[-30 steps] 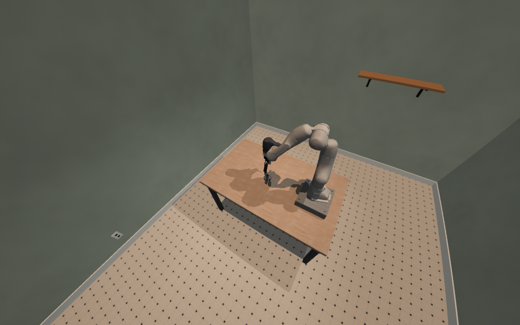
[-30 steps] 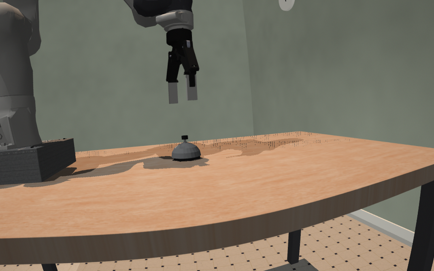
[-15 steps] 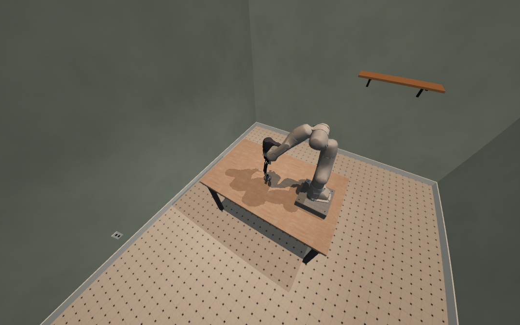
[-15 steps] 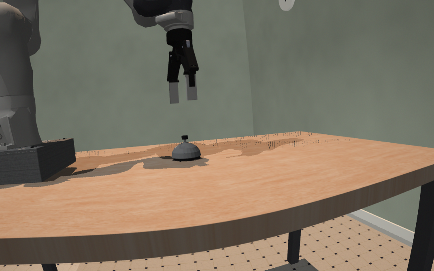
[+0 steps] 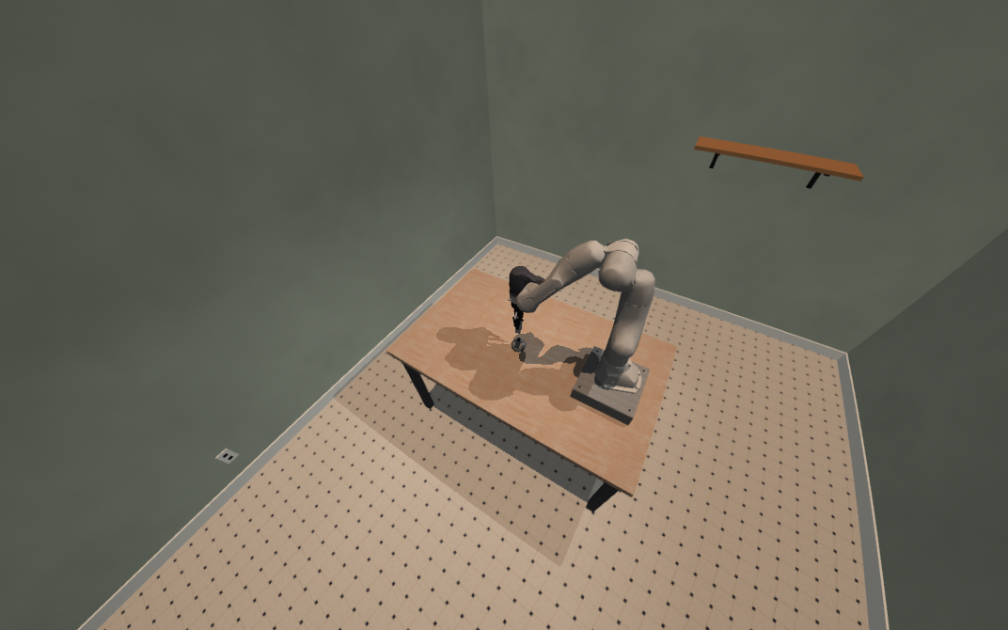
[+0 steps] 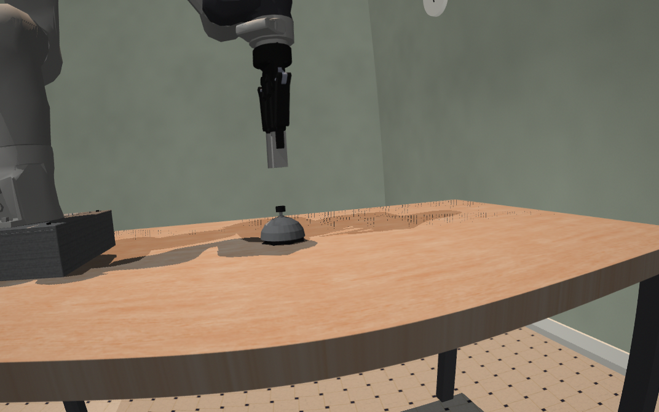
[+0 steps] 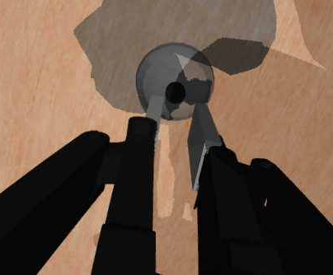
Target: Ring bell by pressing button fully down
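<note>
The button lies 12 cm below my hand. Round my hand: bell 13 cm below.
</note>
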